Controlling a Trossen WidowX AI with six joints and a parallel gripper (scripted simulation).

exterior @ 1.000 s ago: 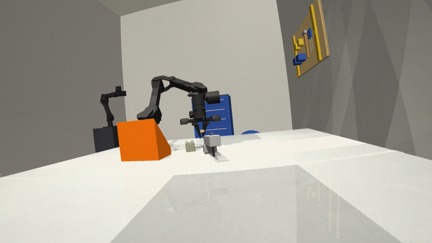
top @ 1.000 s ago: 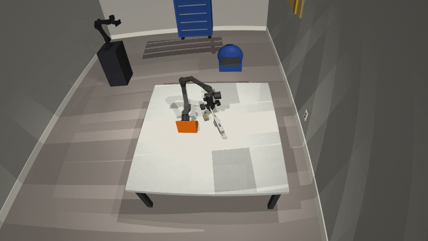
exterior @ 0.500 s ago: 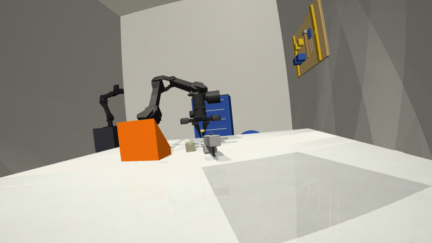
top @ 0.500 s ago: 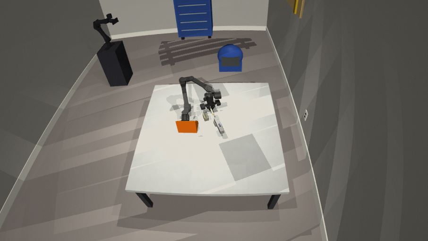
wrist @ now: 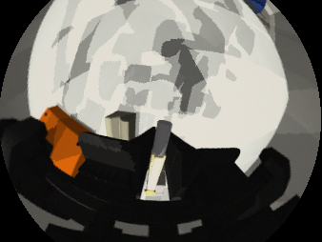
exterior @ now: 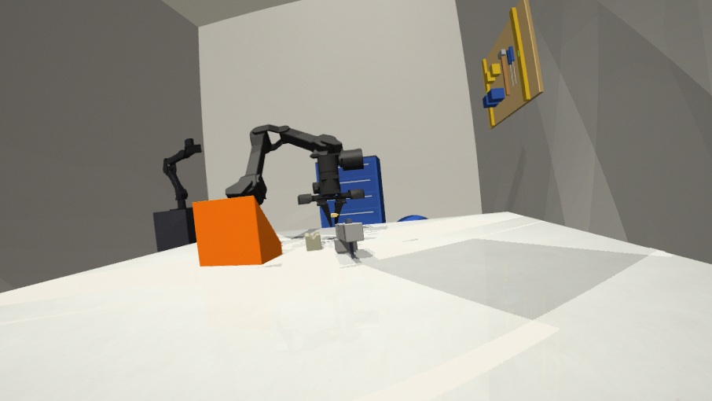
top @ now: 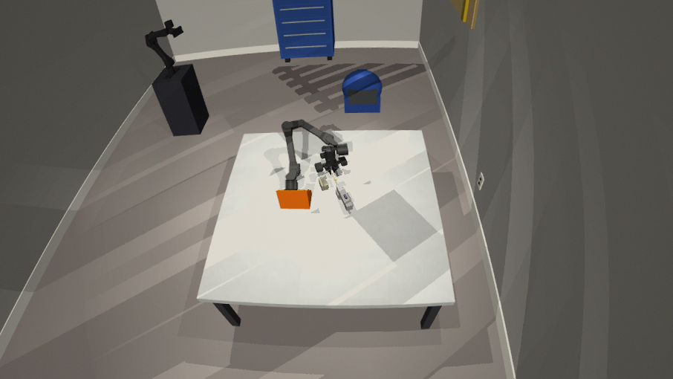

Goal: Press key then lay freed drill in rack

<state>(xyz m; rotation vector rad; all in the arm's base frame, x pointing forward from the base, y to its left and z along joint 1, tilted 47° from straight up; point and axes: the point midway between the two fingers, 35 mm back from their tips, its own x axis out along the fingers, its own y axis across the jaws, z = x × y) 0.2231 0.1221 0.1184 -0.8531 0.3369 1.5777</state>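
The rack lies 5 cm behind my gripper tip, 5 cm to the right of it and 3 cm below it. Round my gripper tip: blue drill (9 cm ahead, 21 cm to the right).
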